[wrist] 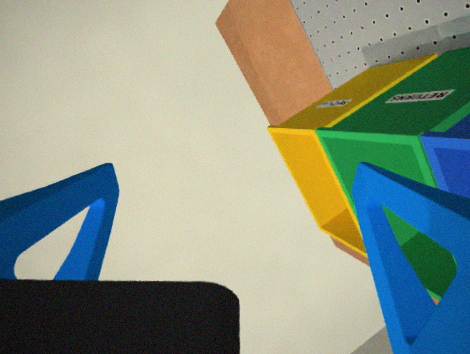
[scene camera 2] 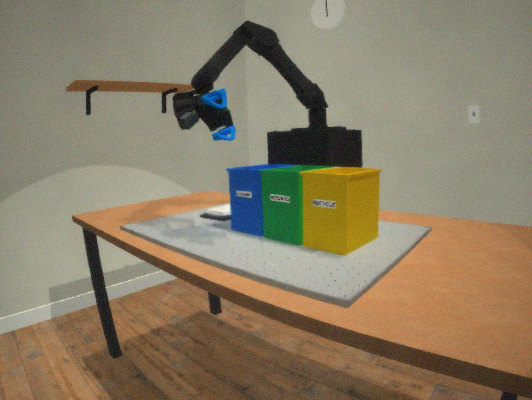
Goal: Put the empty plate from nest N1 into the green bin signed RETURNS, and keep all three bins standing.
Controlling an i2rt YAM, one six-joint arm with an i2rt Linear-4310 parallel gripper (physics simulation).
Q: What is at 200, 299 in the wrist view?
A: My gripper.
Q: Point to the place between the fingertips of my gripper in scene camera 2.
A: At 228, 124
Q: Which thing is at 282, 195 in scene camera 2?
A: A green bin.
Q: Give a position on a green bin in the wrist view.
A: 385, 132
